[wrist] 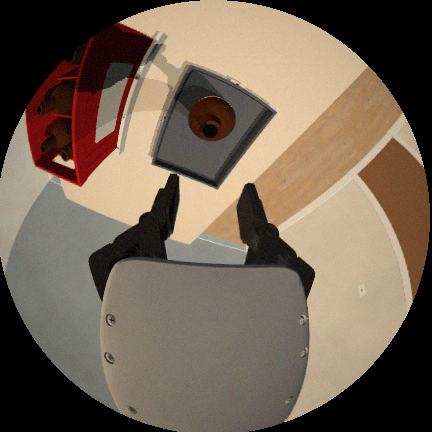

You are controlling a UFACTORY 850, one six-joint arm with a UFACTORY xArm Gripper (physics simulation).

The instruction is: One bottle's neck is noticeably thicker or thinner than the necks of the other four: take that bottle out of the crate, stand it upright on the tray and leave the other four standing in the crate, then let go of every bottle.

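Observation:
A brown bottle (212, 118) stands upright on the dark grey tray (176, 142), seen from above with its dark mouth facing up. My gripper (210, 190) is open, and the bottle is apart from its fingers, beyond their tips. The red crate (95, 159) is at the upper left with brown bottles inside: one bottle (56, 97) in the middle, two bottles (49, 145) (66, 152) near its lower end, and one bottle (76, 54) in shadow at its upper end. The crate's wall and the view's edge partly hide them.
The tray and crate are on a pale table top (280, 55), with a light strip (131, 107) along the crate's side. A wood-coloured band (320, 150) runs at the right. The tray has raised walls. Shadows fall across the crate and tray.

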